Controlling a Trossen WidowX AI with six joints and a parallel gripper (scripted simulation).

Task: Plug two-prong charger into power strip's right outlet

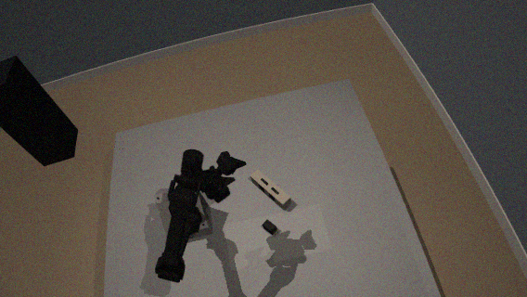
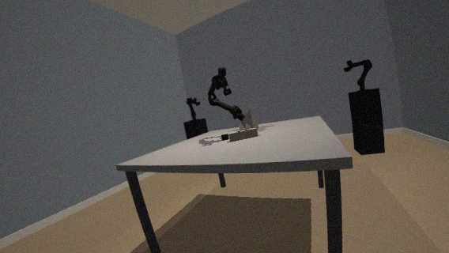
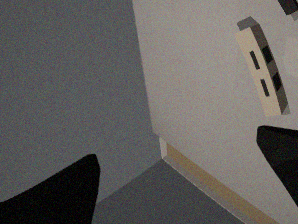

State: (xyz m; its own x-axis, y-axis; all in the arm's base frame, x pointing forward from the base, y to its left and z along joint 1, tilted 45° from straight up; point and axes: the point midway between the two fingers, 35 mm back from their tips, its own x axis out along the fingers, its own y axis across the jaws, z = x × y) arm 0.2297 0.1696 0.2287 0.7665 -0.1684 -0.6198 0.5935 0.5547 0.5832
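The two-prong charger lies 36 cm below my gripper tip, 7 cm to the right of it and 5 cm ahead of it.
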